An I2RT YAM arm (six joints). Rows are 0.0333 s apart.
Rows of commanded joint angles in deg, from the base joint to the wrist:
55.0, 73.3, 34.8, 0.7, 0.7, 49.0
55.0, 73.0, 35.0, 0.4, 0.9, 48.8
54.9, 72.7, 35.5, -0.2, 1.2, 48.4
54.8, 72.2, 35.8, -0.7, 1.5, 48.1
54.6, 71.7, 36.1, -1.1, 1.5, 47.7
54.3, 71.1, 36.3, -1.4, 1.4, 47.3
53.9, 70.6, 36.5, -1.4, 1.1, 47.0
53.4, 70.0, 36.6, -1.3, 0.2, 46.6
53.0, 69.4, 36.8, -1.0, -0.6, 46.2
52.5, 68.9, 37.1, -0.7, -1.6, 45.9
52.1, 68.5, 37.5, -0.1, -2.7, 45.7
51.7, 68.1, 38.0, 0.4, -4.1, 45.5
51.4, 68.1, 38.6, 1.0, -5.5, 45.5
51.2, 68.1, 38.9, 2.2, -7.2, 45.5
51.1, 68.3, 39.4, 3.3, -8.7, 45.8
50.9, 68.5, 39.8, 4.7, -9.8, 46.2
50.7, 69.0, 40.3, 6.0, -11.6, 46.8
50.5, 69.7, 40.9, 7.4, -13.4, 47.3
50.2, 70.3, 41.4, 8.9, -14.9, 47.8
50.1, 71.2, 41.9, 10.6, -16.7, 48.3
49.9, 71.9, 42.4, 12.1, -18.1, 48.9
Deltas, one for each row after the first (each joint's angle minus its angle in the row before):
0.0, -0.3, 0.2, -0.3, 0.2, -0.2
-0.1, -0.3, 0.5, -0.6, 0.3, -0.4
-0.1, -0.5, 0.3, -0.5, 0.3, -0.3
-0.2, -0.5, 0.3, -0.4, 0.0, -0.4
-0.3, -0.6, 0.2, -0.3, -0.1, -0.4
-0.4, -0.5, 0.2, 0.0, -0.3, -0.3
-0.5, -0.6, 0.1, 0.1, -0.9, -0.4
-0.4, -0.6, 0.2, 0.3, -0.8, -0.4
-0.5, -0.5, 0.3, 0.3, -1.0, -0.3
-0.4, -0.4, 0.4, 0.6, -1.1, -0.2
-0.4, -0.4, 0.5, 0.5, -1.4, -0.2
-0.3, 0.0, 0.6, 0.6, -1.4, 0.0
-0.2, 0.0, 0.3, 1.2, -1.7, 0.0
-0.1, 0.2, 0.5, 1.1, -1.5, 0.3
-0.2, 0.2, 0.4, 1.4, -1.1, 0.4
-0.2, 0.5, 0.5, 1.3, -1.8, 0.6
-0.2, 0.7, 0.6, 1.4, -1.8, 0.5
-0.3, 0.6, 0.5, 1.5, -1.5, 0.5
-0.1, 0.9, 0.5, 1.7, -1.8, 0.5
-0.2, 0.7, 0.5, 1.5, -1.4, 0.6

